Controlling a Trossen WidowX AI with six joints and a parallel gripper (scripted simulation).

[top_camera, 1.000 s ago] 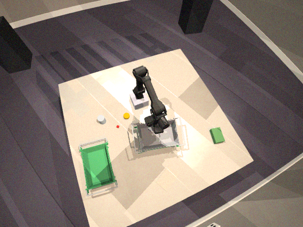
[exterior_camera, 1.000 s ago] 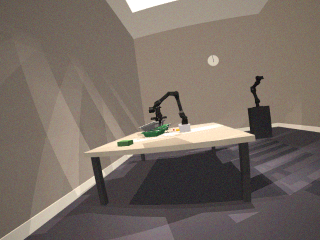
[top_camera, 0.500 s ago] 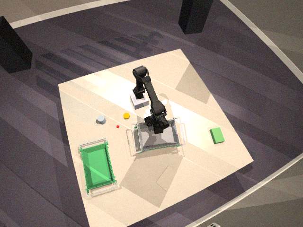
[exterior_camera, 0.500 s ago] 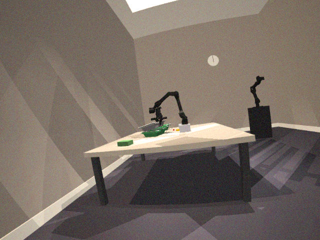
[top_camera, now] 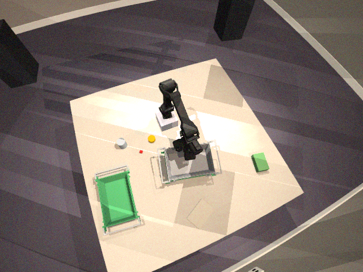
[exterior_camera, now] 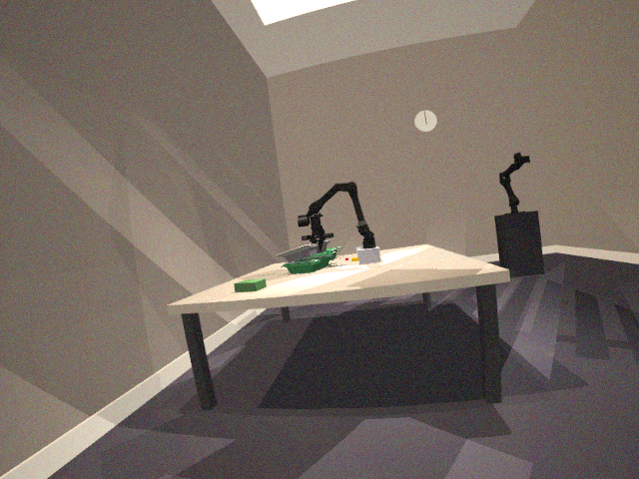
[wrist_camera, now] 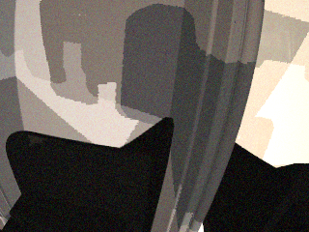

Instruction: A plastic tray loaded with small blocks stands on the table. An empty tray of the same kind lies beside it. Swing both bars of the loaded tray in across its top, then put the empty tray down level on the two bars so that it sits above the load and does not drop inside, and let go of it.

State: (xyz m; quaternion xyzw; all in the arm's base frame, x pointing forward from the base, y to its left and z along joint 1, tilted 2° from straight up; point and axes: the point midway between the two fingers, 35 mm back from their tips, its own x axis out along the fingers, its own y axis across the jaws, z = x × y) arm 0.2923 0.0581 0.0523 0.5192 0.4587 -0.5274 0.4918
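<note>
My gripper tip is 8 cm short of the grey tray, 2 cm below it and 1 cm to the left of it. Round my gripper tip: red cube: 28 cm to the right, 10 cm below, 10 cm behind; then grey cylinder: 39 cm to the right, 17 cm behind, 7 cm below; then yellow disc: 19 cm to the right, 17 cm behind, 9 cm below.
</note>
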